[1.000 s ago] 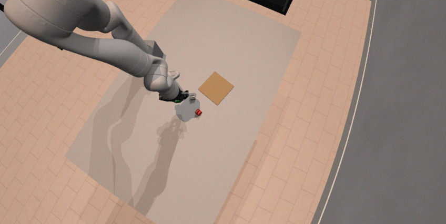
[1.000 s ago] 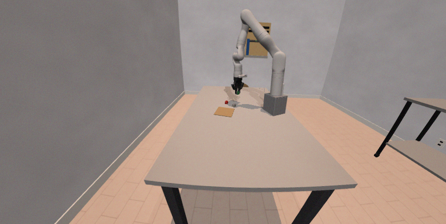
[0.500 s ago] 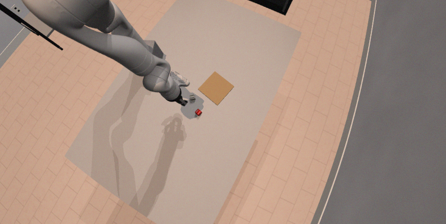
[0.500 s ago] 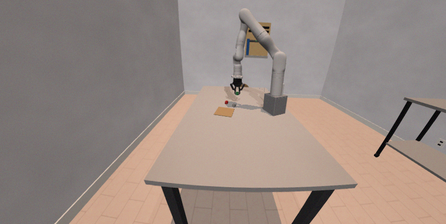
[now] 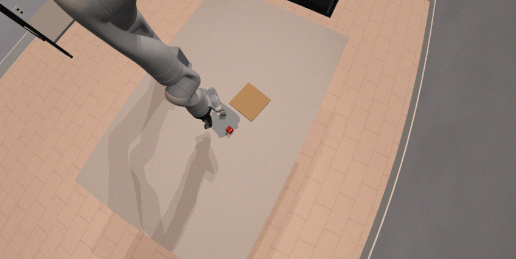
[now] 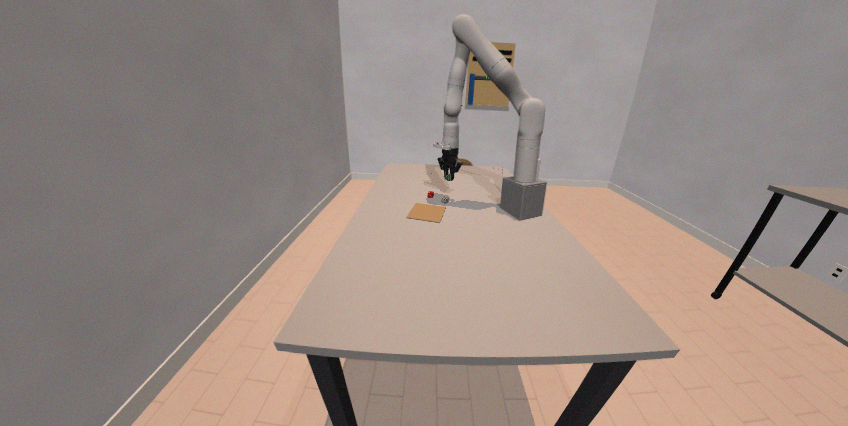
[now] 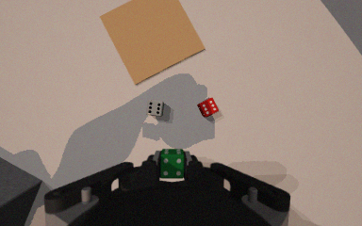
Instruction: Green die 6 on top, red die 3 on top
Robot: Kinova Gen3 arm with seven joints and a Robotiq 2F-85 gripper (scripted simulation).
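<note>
Right now my hand is 100 mm above the white die, 70 mm to the right of it and 20 mm short of it. Round my hand: green die (10 mm below); then red die (100 mm below, 80 mm ahead, 10 mm to the left); then tan mat (180 mm to the left, 110 mm below, 100 mm ahead).
</note>
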